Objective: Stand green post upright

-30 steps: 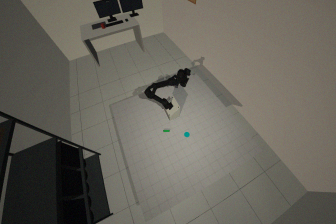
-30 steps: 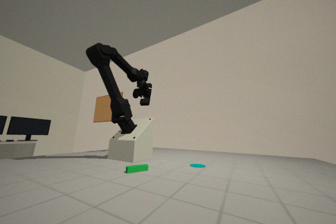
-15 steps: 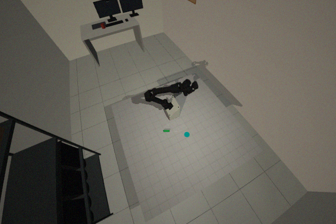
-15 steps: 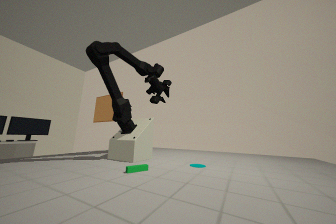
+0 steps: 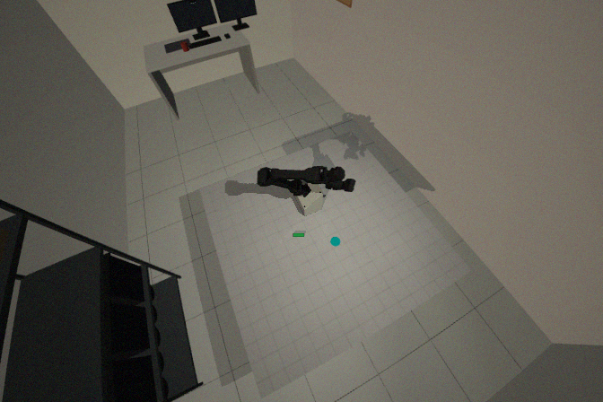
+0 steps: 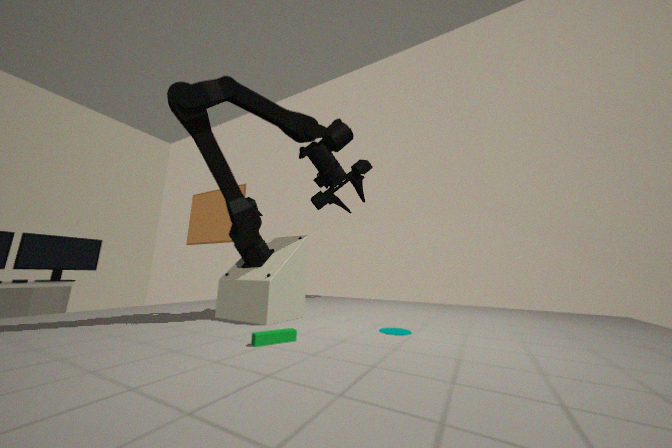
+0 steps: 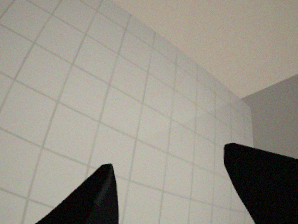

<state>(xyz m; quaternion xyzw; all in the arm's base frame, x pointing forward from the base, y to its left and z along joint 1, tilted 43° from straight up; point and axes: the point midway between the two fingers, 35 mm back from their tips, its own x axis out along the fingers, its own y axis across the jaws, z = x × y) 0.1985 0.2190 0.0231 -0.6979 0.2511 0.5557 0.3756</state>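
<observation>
The green post lies 320 mm to the right of my gripper tip and 290 mm below it. The rest, counted from my gripper tip: cyan circle (140 mm ahead, 140 mm to the right, 290 mm below).
</observation>
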